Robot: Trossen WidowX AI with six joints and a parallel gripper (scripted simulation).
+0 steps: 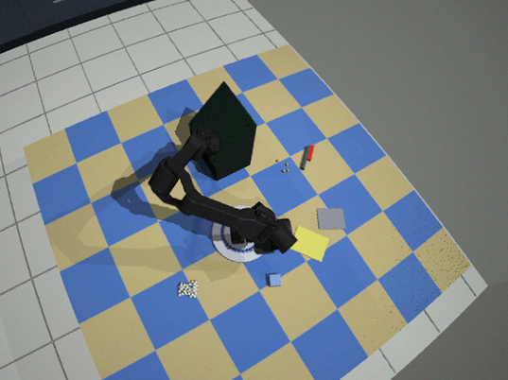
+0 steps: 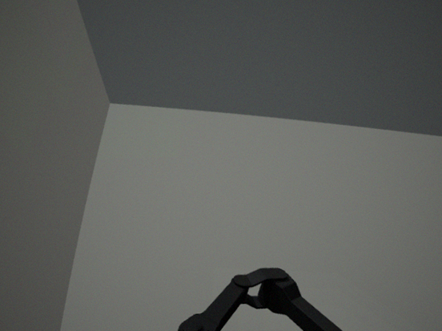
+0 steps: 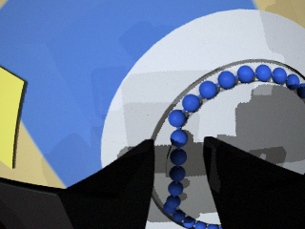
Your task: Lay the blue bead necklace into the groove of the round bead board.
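My gripper tip is now 40 mm to the left of the round white bead board, 40 mm past it and 20 mm above it. From my gripper tip the other things lie so: small blue cube: 150 mm ahead, 20 mm below, 10 mm to the right; grey square: 280 mm to the left, 30 mm below, 30 mm ahead; yellow pad: 160 mm to the left, 80 mm ahead, 30 mm below.
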